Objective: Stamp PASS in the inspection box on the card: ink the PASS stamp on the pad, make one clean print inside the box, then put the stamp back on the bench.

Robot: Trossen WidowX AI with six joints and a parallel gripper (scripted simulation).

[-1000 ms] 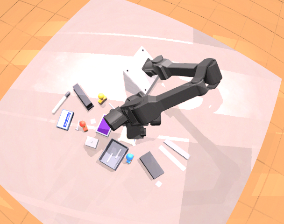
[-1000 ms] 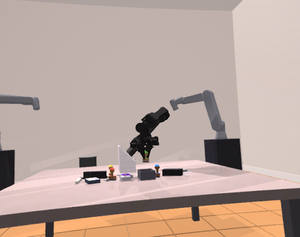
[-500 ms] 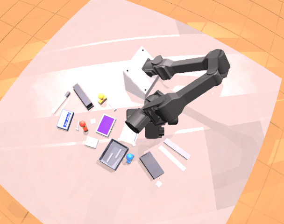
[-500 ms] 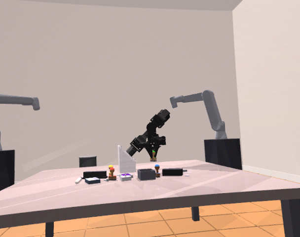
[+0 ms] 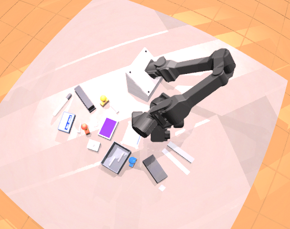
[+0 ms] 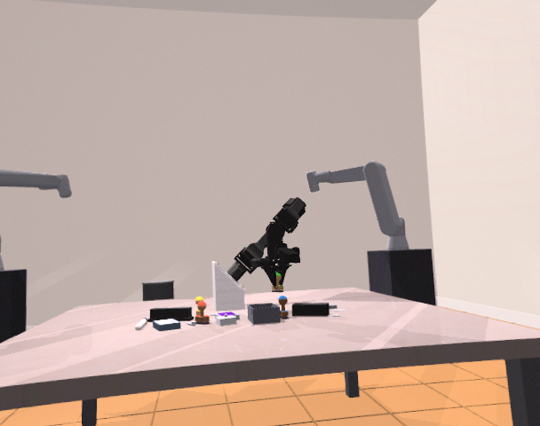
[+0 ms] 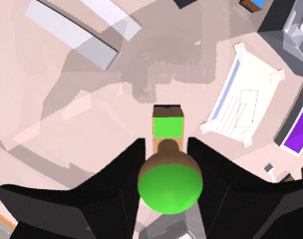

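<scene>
Now: gripper tip 50 mm short of the taped card, 80 mm to the left of it and 90 mm above it. Also, from my gripper tip: green-knobbed stamp right at my gripper tip; blue-knobbed stamp 160 mm ahead, 30 mm to the right, 60 mm below; grey tray 170 mm ahead, 100 mm to the right, 70 mm below.
</scene>
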